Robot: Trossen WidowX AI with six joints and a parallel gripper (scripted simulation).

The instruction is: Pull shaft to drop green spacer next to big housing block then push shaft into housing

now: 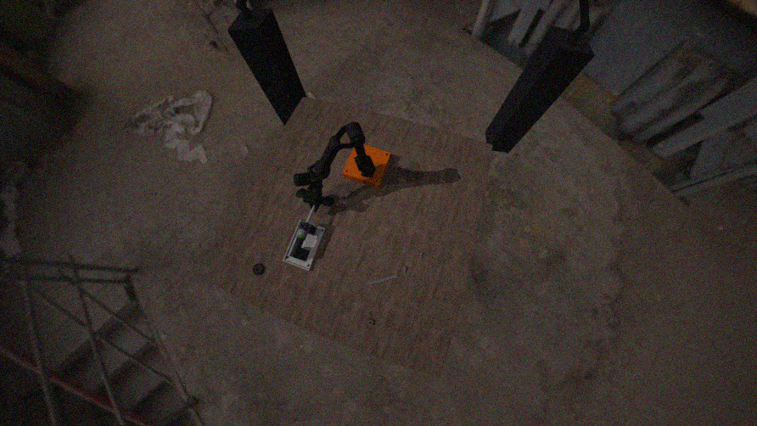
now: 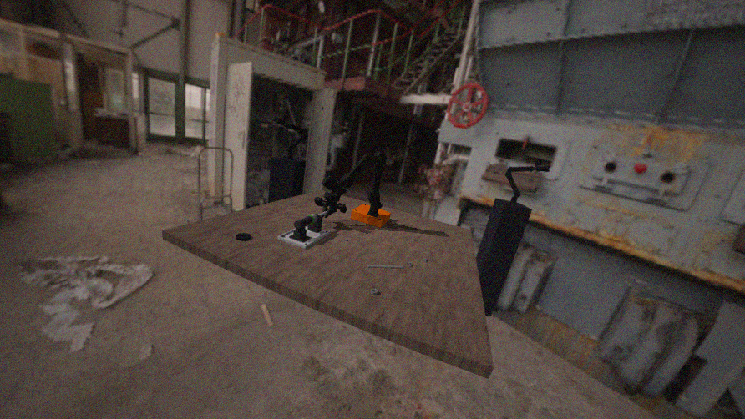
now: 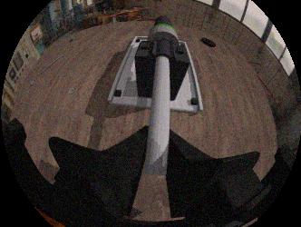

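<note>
My gripper tip is now 50 mm short of the shaft, 20 mm below it and 10 mm to the left of it. Also, from my gripper tip: spacer (140 mm ahead, 30 mm to the right, 20 mm above); then nut (490 mm ahead, 350 mm to the left, 50 mm below); then black disc (330 mm ahead, 260 mm to the right, 50 mm below).
</note>
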